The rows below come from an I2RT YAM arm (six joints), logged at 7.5 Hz.
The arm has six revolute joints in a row. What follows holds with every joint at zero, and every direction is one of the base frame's. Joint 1 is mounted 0.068 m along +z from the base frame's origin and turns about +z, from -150 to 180 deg. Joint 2 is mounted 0.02 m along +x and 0.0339 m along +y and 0.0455 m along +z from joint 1 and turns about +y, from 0 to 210 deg. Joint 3 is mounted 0.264 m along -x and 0.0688 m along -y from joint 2 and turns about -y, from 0 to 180 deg. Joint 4 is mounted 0.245 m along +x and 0.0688 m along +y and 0.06 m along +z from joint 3 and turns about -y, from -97 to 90 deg. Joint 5 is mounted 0.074 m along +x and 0.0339 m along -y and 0.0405 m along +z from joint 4 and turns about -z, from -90 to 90 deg. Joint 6 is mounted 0.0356 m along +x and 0.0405 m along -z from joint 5 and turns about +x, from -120 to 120 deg. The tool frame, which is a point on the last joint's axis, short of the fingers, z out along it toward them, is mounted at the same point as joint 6; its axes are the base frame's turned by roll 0, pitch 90 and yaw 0 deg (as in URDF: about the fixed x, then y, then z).
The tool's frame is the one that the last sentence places.
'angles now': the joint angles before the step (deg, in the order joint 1, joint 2, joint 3, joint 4, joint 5, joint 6). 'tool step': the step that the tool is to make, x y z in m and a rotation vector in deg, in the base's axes. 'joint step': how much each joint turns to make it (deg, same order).
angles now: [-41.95 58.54 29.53 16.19 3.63 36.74]
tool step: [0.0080 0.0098 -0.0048 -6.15 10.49 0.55]
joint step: [4.07 0.38 0.27 -2.80 6.24 -10.30]
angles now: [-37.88 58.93 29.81 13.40 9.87 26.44]
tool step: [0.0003 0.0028 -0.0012 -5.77 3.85 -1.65]
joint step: [1.29 -0.18 -1.14 2.67 4.62 -6.07]
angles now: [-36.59 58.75 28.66 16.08 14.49 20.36]
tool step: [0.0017 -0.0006 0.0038 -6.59 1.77 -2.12]
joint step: [0.74 0.59 -0.69 5.43 4.11 -5.88]
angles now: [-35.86 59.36 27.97 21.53 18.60 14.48]
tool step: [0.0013 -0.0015 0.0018 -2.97 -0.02 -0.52]
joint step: [0.02 0.74 -0.38 3.66 0.89 -2.42]
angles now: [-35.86 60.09 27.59 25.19 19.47 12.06]
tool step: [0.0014 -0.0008 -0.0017 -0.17 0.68 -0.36]
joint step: [0.12 0.67 0.02 0.37 0.54 -0.50]
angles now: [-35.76 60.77 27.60 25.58 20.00 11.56]
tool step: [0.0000 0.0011 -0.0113 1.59 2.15 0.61]
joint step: [0.15 0.74 -1.20 -0.73 -0.46 -0.04]
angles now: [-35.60 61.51 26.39 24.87 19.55 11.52]
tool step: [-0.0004 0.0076 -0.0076 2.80 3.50 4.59]
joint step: [0.95 -1.26 -0.46 -5.11 -3.62 -0.54]
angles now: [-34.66 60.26 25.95 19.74 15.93 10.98]
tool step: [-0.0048 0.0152 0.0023 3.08 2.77 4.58]
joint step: [2.16 -4.54 0.46 -9.09 -2.61 0.31]
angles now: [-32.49 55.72 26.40 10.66 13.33 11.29]
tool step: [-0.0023 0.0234 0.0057 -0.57 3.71 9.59]
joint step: [4.54 -5.10 0.43 -7.67 -3.96 -4.00]
